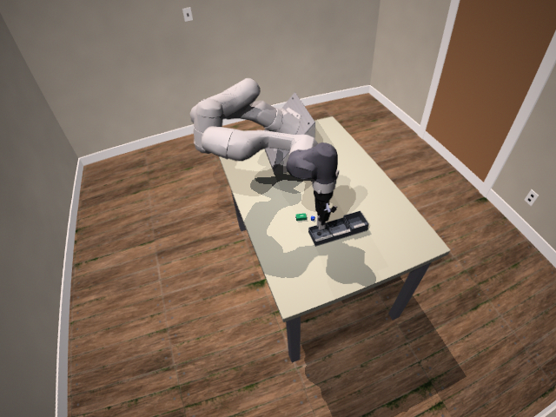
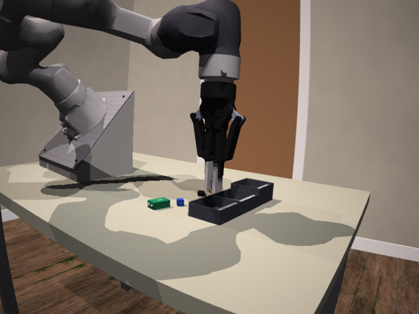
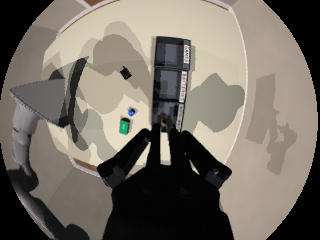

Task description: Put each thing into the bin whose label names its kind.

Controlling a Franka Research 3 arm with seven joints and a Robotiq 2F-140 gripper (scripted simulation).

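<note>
Right now my hand is 120 mm past the green block, 80 mm above it and 60 mm to the left of it. The rest, counted from my hand: tan ring: 30 mm below; then small blue cube: 90 mm behind, 80 mm below; then joined bins: 80 mm to the left, 60 mm below, 10 mm ahead.
</note>
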